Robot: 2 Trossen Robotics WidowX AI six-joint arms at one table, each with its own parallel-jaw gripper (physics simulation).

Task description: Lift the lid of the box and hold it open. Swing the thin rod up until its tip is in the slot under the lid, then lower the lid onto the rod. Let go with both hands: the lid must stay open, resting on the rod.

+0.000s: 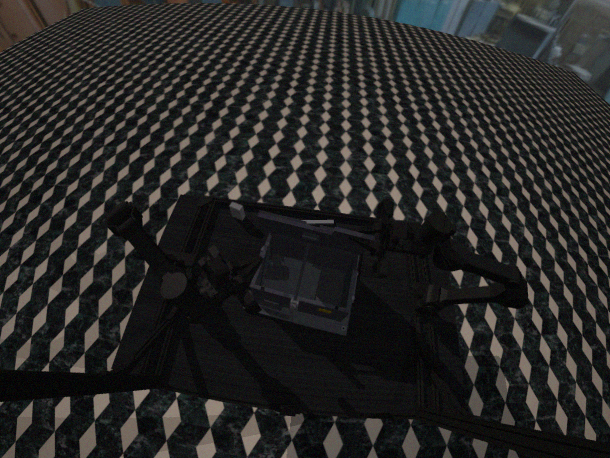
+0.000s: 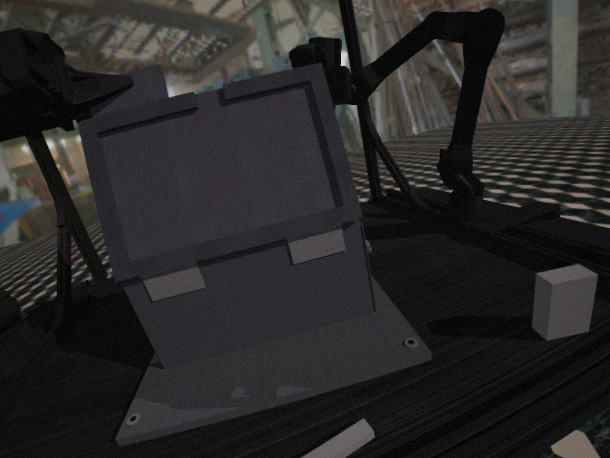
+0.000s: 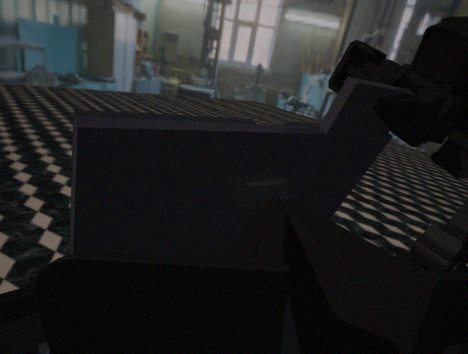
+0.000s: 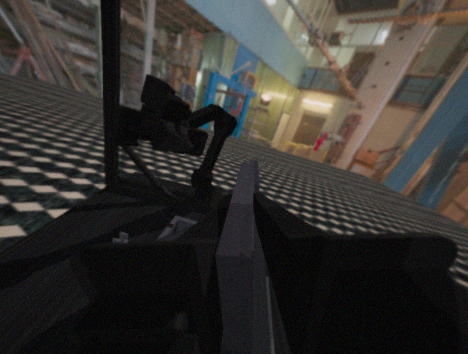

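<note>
The grey box point(image 1: 303, 283) point(image 2: 258, 304) point(image 3: 176, 189) stands on its base plate point(image 2: 294, 377). Its lid point(image 1: 312, 225) point(image 2: 212, 173) point(image 3: 355, 140) point(image 4: 241, 246) is raised nearly upright. My right gripper point(image 1: 385, 224) point(image 2: 99, 88) point(image 3: 369, 99) is shut on the lid's upper edge and holds it up. My left gripper point(image 1: 249, 295) point(image 2: 323, 52) is shut and empty, close beside the box's left wall. A thin pale bar point(image 1: 300, 279) crosses the inside of the box. I cannot tell whether it is the rod or how it is tilted.
The box stands on a dark table top point(image 1: 349, 363) with a black frame post point(image 2: 354, 91) point(image 4: 110, 105) behind it. A pale strip point(image 2: 344, 438) lies on the table in front of the base plate. A checkered floor point(image 1: 303, 91) surrounds the table.
</note>
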